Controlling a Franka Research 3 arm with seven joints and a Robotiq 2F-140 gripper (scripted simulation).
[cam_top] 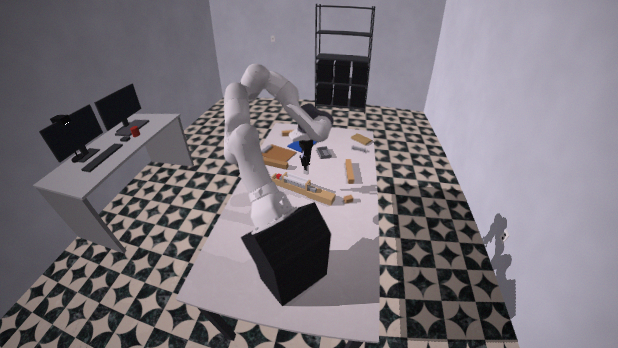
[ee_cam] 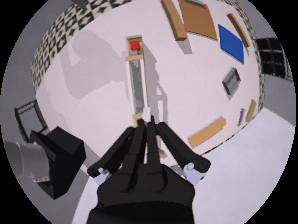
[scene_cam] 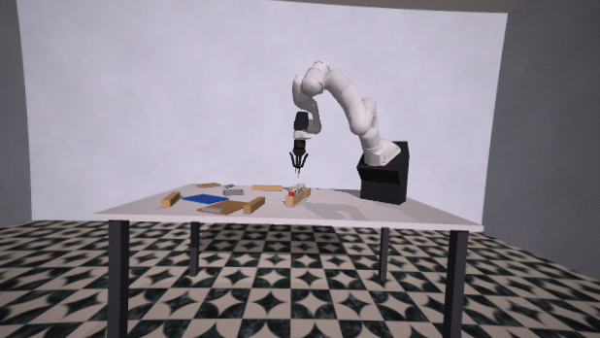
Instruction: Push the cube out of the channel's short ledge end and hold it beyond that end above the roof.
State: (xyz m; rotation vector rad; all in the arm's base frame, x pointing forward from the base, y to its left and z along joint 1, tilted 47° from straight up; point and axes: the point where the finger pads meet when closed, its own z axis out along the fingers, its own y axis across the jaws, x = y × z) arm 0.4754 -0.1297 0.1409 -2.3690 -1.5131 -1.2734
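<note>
My hand is 180 mm to the right of the red cube, 110 mm above it and 40 mm short of it. Round my hand: grey rod (110 mm below, 30 mm behind, 10 mm to the right); small wooden block (260 mm to the right, 150 mm below, 60 mm behind); wooden channel (110 mm below, 60 mm to the left).
</note>
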